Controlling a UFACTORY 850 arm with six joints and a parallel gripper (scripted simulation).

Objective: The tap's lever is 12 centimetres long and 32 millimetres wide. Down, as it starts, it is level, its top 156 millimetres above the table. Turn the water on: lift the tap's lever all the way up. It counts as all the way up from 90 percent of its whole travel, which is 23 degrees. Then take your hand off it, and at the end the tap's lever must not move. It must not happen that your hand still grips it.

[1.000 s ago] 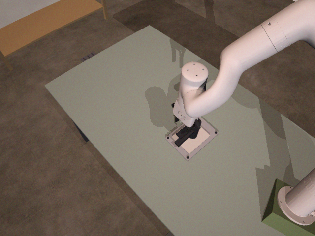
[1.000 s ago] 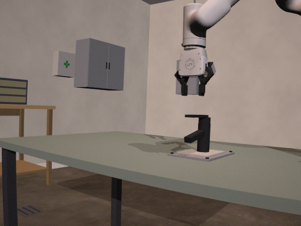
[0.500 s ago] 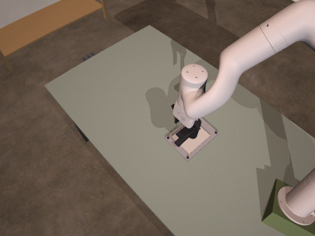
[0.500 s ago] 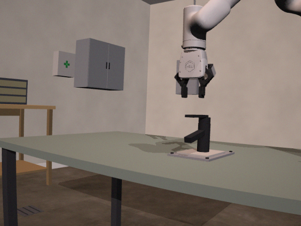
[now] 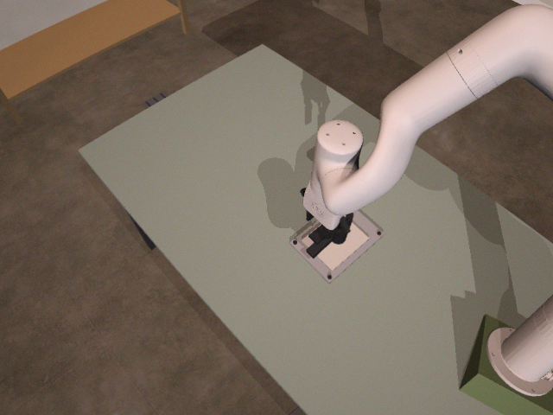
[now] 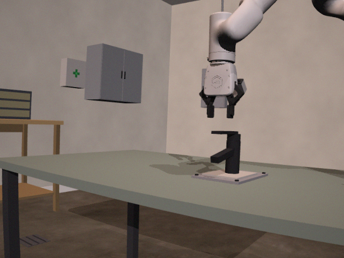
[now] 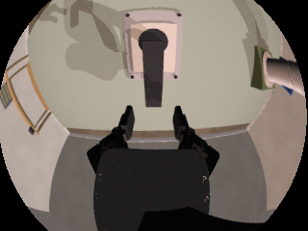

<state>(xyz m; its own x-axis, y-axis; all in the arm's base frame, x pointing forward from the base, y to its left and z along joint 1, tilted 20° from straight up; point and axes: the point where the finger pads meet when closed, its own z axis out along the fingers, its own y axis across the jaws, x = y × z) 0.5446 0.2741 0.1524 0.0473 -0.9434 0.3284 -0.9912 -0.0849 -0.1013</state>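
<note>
My hand is 70 mm to the left of the lever and 70 mm above it. From my hand the other things lie so: plate: 10 mm ahead, 100 mm to the right, 210 mm below.
</note>
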